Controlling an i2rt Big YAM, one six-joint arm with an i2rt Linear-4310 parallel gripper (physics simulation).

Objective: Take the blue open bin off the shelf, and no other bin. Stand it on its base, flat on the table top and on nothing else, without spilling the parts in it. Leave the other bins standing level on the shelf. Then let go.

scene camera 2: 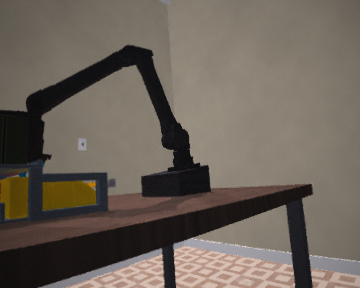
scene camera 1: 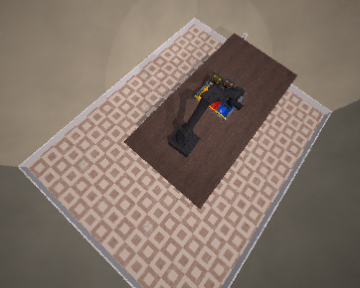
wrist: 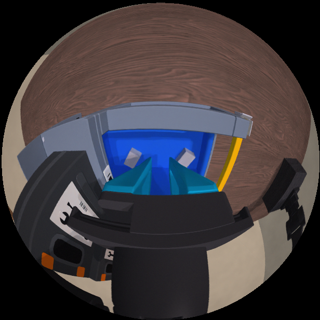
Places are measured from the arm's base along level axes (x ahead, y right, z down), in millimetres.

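Where they show: gripper, fingertip midpoint: (scene camera 1: pixel 226 107); arm's base, origin of the base link: (scene camera 2: pixel 184 169) (scene camera 1: pixel 180 139).
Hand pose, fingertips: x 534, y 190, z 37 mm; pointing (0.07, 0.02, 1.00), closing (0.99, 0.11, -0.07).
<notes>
Each offset is from my fingertips to the top centre of the thing. Level surfaces: height alone.
The blue open bin @[dx +16, dy -2, dz -16 mm] (wrist: pixel 167 137) (scene camera 1: pixel 225 109) is in the grey shelf (wrist: pixel 160 118) (scene camera 2: pixel 102 192), behind its rail in the wrist view. Two grey parts (wrist: pixel 132 157) (wrist: pixel 185 157) lie in it. My gripper (wrist: pixel 160 161) is shut with a narrow gap between its teal fingertips and nothing held there. The tips show over the bin's inside; whether they touch it I cannot tell. The fingers and gripper body hide the bin's near side. A red bin @[dx +21, dy -123, dz -16 mm] (scene camera 1: pixel 214 105) shows beside the blue one, and a yellow bin @[dx +36, dy -234, dz -16 mm] (scene camera 2: pixel 67 194) stands in the shelf.
The shelf stands on the brown table @[dz +65 mm] (scene camera 1: pixel 200 180) (scene camera 2: pixel 240 200) (wrist: pixel 160 60). A black case (wrist: pixel 50 200) with a white label and orange parts is close to the gripper's left in the wrist view. A yellow bar (wrist: pixel 230 162) runs on the shelf's right side there.
</notes>
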